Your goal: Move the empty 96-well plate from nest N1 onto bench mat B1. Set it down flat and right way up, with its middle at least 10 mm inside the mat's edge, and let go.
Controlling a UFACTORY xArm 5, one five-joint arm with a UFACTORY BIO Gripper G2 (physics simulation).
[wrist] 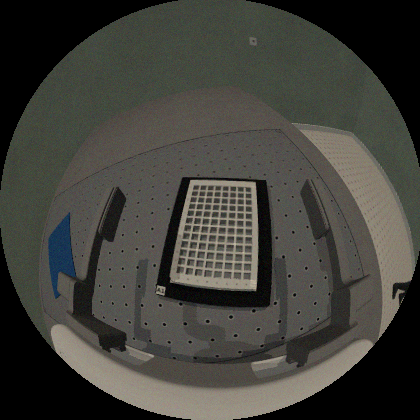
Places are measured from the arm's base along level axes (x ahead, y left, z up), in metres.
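Pixels of known places: hand, tool point: [207,210].
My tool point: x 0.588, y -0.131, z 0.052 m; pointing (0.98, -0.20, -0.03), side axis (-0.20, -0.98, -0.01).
Ahead of a thing's pixels: the offset from my tool point to its top centre. "spot": to the spot under its first point. Level surfaces: height alone.
The white 96-well plate {0.015 m ahead, 0.007 m right, 0.059 m down} [218,230] sits in the black nest {spot: 0.067 m back, 0.035 m right, 0.074 m down} [262,296] near the middle of the wrist view, wells facing up, its long side running away from the camera. A small tag reading A1 is at the nest's near left corner. My gripper [214,212] is open and empty, one finger far to the left of the plate and the other far to its right, apart from it. The blue bench mat {0.083 m down} [62,255] shows at the far left, partly hidden behind the left finger's arm.
The nest stands on a grey perforated board {0.085 m down} [230,160] on a brown-grey table {0.098 m down} [200,110]. A pale perforated panel [365,185] lies beyond the table's right edge. A dark object [400,288] shows at the far right. The gripper's shadow falls on the board near the nest.
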